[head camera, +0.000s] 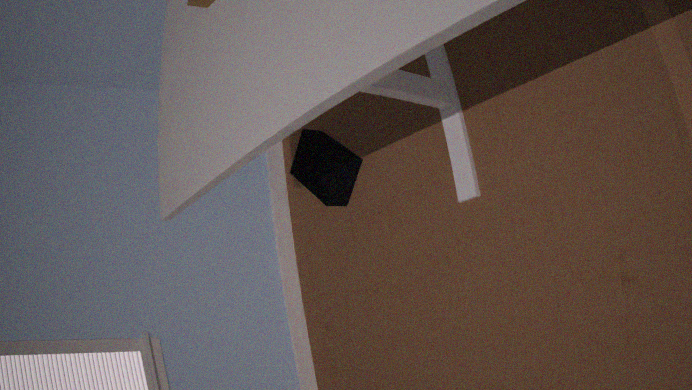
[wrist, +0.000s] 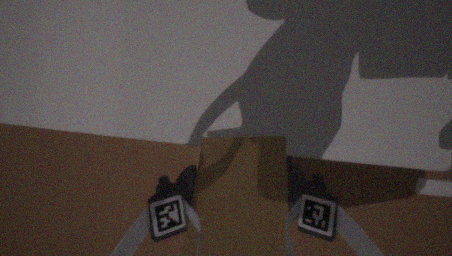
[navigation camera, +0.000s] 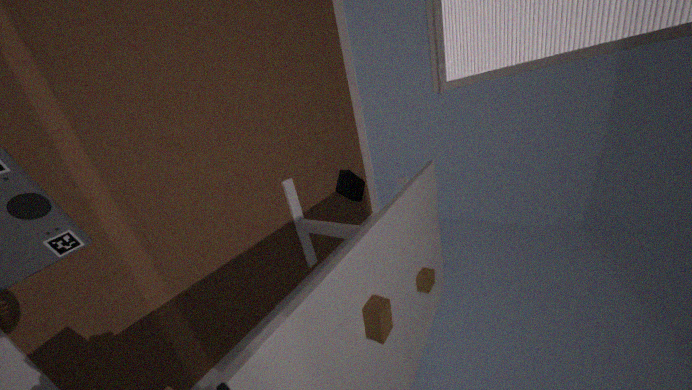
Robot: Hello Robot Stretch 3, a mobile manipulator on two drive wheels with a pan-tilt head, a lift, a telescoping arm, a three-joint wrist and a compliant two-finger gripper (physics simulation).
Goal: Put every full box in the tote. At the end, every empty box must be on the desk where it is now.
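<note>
My gripper (wrist: 240,182) is shut on a tan box (wrist: 243,220), with one finger on each side. In the wrist view the box is at the bottom middle, over the edge of the white desk (wrist: 75,65) (head camera: 250,65) (navigation camera: 320,320). Two more tan boxes stand on the desk in the navigation view: a nearer one (navigation camera: 377,319) and a smaller-looking one (navigation camera: 425,280) towards the far end. A sliver of a tan box (head camera: 201,2) shows at the head view's top edge. Whether the boxes are full or empty cannot be told. I cannot identify a tote in these views.
A black block-like object (head camera: 326,167) (navigation camera: 350,185) is on the brown floor (head camera: 500,300) (navigation camera: 200,100) by the wall, near a white desk leg (head camera: 460,160) (navigation camera: 294,200). My grey base (navigation camera: 30,235) shows at the navigation view's left. A blue wall (head camera: 215,280) (navigation camera: 525,175) runs behind the desk.
</note>
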